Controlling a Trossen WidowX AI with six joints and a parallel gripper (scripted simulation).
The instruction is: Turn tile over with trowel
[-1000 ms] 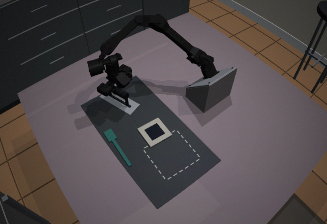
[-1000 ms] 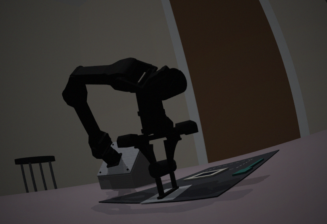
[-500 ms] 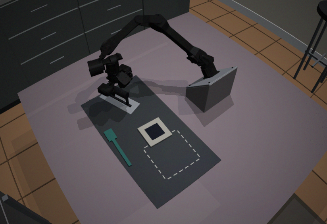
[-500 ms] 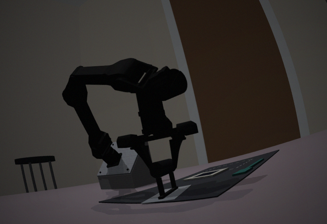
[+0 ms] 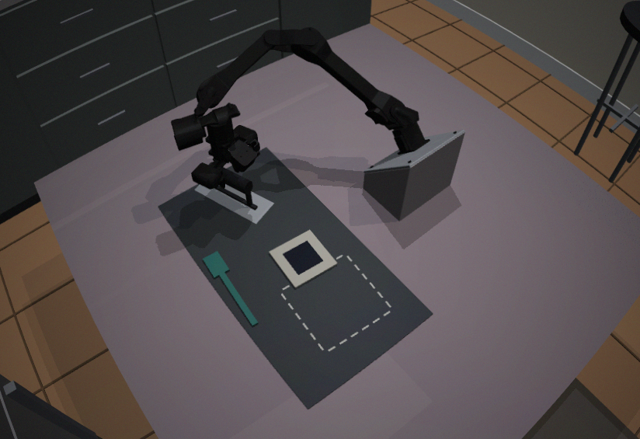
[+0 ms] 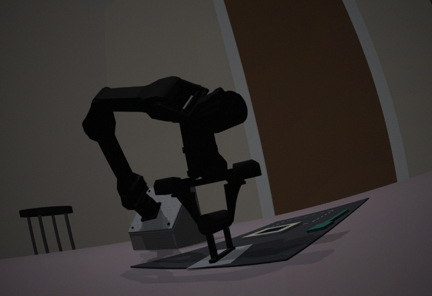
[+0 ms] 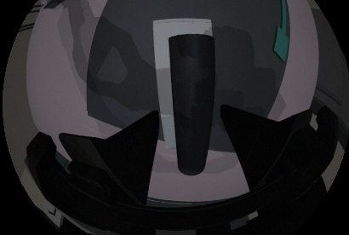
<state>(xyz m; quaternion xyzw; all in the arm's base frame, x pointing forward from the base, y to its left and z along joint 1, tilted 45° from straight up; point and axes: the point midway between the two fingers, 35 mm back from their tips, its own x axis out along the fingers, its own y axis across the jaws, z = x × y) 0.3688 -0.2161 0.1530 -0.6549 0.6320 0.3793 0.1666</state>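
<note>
Right now the dark mat is 30 mm ahead of my gripper tip, 220 mm to the left of it and 80 mm below it. The rest, counted from my gripper tip: teal flat tool (160 mm ahead, 190 mm to the left, 60 mm below); then tile (260 mm to the left, 60 mm below).
</note>
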